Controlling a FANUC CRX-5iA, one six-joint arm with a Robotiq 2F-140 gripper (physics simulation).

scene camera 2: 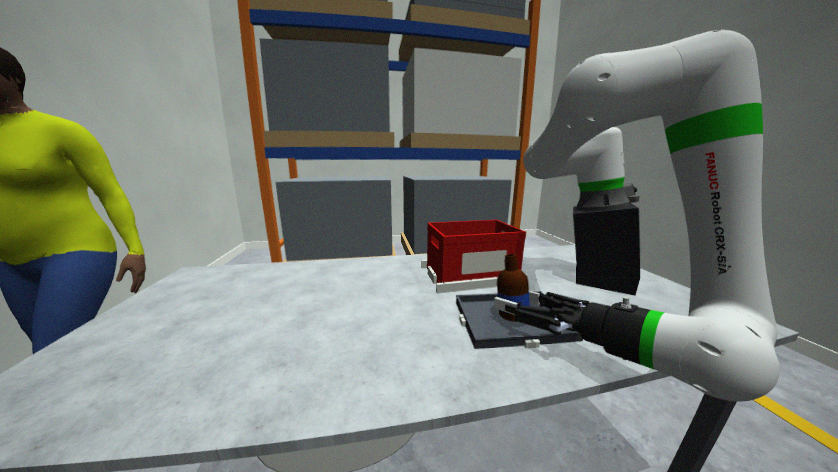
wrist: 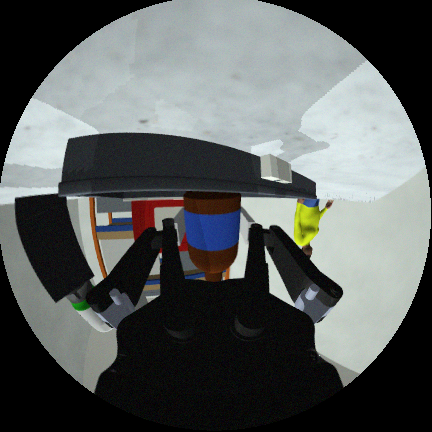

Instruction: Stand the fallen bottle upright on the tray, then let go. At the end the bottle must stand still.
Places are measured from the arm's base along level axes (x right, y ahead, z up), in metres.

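Where they show: gripper, fingertip midpoint: (scene camera 2: 506, 297); arm's base, link origin: (scene camera 2: 602, 207) (wrist: 70, 276).
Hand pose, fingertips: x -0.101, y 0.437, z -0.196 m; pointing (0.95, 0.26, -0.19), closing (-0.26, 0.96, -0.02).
Note:
Things, the pixels of their centre, and the offset from my fingertips. Level surfaces: height alone.
- brown bottle, body centre: (wrist: 212, 243) (scene camera 2: 512, 286) dz +0.039, dx -0.014, dy -0.003 m
- tray, body centre: (wrist: 209, 185) (scene camera 2: 513, 315) dz -0.041, dx -0.022, dy -0.009 m
- red crate, body centre: (wrist: 177, 215) (scene camera 2: 472, 251) dz +0.033, dx +0.256, dy -0.048 m
- table, surface height: dz -0.054 m
The brown bottle (scene camera 2: 513, 281) (wrist: 212, 260) with a blue band stands upright over the tray (scene camera 2: 482, 333) (wrist: 150, 161), neck up. Its lower end is at the tray floor in the scene view; the tray's rim hides the base in the wrist view, so contact cannot be told for certain. My gripper (scene camera 2: 523, 301) (wrist: 211, 214) reaches in level from the right in the scene view. It is shut on the bottle, with one finger on each side at the blue band. The near finger covers part of the band in the scene view.
A red crate (scene camera 2: 439, 257) (wrist: 142, 216) stands behind the tray. The arm's black pedestal (scene camera 2: 606, 249) (wrist: 50, 245) is at the back right. A person in yellow (scene camera 2: 52, 175) (wrist: 306, 225) is at the left of the table (scene camera 2: 263, 351). A tall rack (scene camera 2: 253, 117) stands behind.

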